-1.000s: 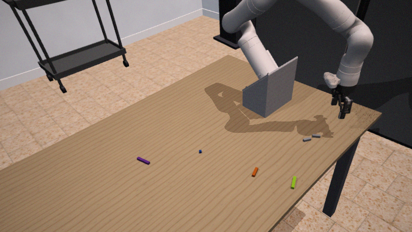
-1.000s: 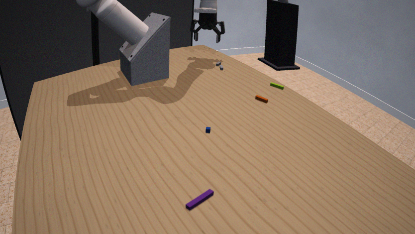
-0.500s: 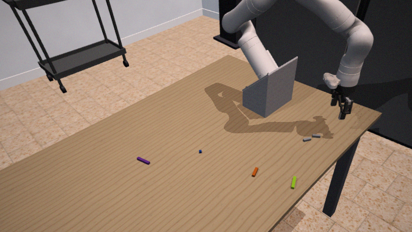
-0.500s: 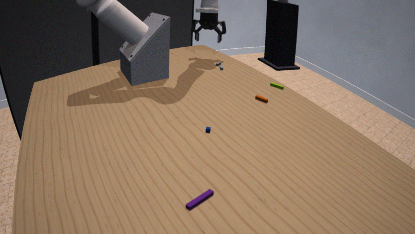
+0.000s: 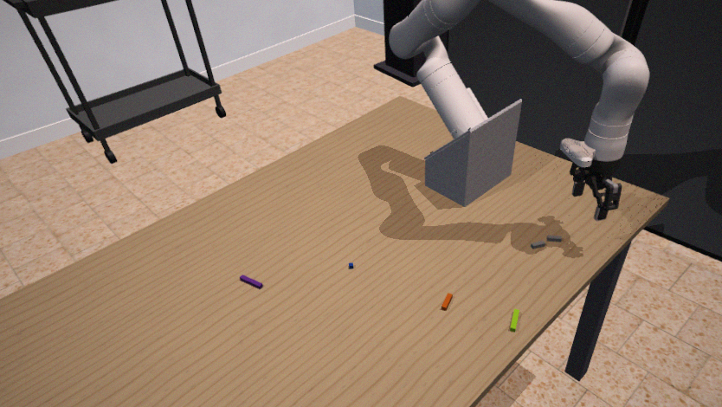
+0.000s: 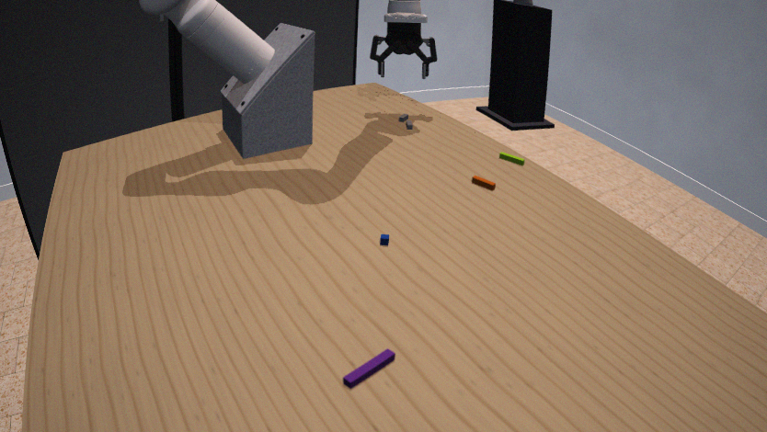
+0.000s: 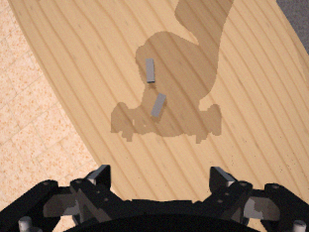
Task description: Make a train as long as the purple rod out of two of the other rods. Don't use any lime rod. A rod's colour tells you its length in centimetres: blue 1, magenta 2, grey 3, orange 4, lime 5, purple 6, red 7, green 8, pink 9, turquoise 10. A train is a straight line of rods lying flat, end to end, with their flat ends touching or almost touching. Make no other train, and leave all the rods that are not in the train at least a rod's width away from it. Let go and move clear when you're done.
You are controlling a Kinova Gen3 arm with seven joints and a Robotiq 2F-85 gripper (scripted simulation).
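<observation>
The orange rod is 390 mm ahead of my hand, 80 mm below it and 40 mm to the right of it. The rest, counted from my hand: lime rod: 320 mm ahead, 80 mm below, 70 mm to the left; then purple rod: 690 mm ahead, 370 mm to the right, 80 mm below; then blue rod: 480 mm ahead, 260 mm to the right, 80 mm below.
</observation>
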